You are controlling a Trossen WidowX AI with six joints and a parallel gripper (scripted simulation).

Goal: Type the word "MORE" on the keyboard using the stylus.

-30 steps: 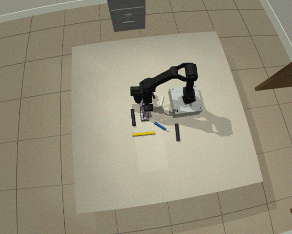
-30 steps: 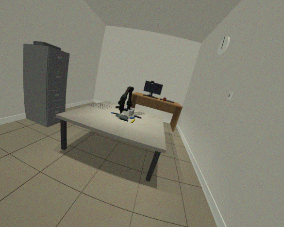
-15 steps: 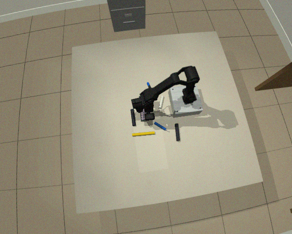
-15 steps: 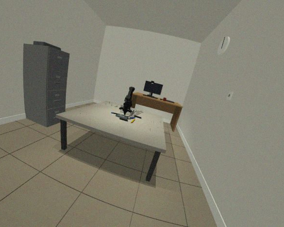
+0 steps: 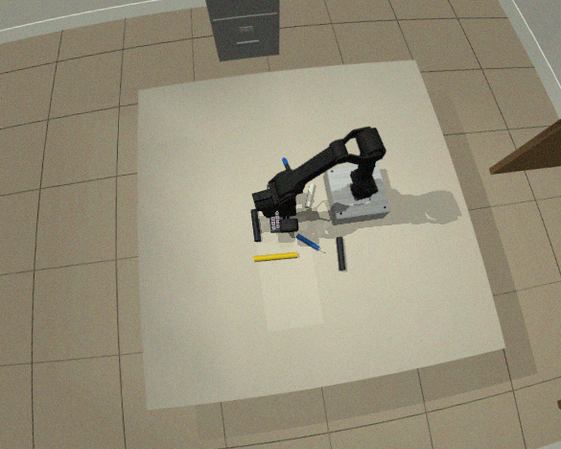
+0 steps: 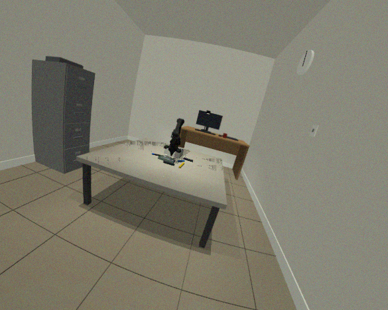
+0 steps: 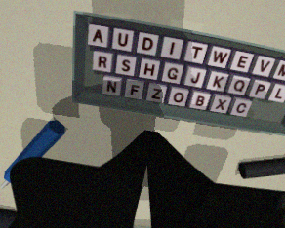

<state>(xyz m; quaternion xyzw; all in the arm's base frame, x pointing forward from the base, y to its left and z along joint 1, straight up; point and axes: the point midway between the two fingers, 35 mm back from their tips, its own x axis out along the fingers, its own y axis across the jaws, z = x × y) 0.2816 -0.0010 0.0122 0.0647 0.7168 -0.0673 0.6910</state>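
Right now my gripper tip is 14 cm to the right of the stylus, 7 cm past it and 4 cm above it. The rest, counted from my gripper tip: grey stylus tip 17 cm to the left, 9 cm behind, 4 cm below; white cylinder 11 cm behind, 5 cm to the right, 4 cm below; yellow pencil 14 cm to the left, 8 cm ahead, 4 cm below.
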